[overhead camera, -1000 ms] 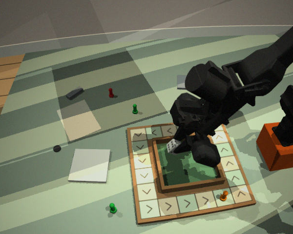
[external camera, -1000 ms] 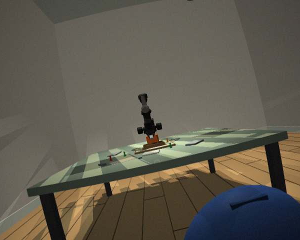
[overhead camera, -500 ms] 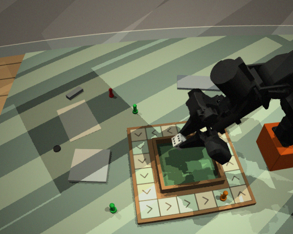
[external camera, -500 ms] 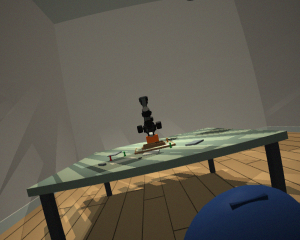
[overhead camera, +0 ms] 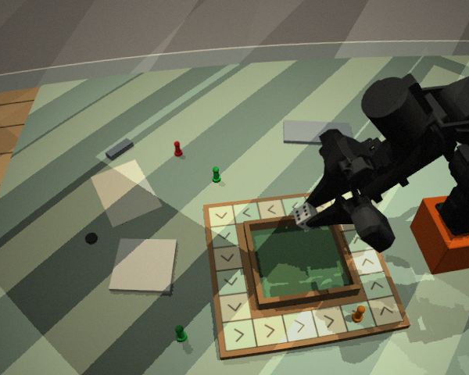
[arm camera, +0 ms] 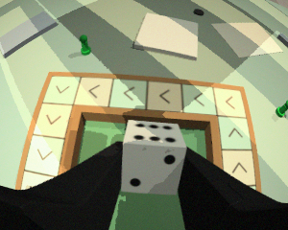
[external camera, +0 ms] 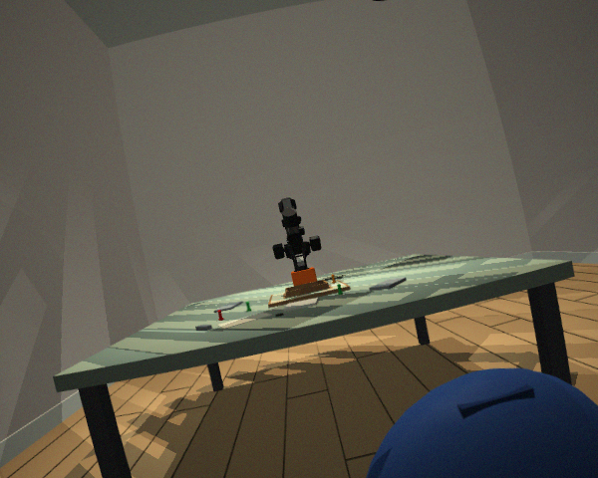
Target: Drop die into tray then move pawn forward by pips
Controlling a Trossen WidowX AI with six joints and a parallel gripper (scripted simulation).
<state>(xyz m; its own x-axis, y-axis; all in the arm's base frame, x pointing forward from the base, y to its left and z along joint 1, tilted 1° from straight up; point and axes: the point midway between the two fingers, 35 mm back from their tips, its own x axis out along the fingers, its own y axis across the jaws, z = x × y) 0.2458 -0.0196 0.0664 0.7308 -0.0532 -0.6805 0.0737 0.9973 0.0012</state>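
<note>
My gripper tip is now right at the white die. Round my gripper tip: grey slab: 140 mm behind, 310 mm to the right, 120 mm below; then orange pawn: 60 mm behind, 120 mm to the left, 100 mm below; then green dice tray: 120 mm below.
</note>
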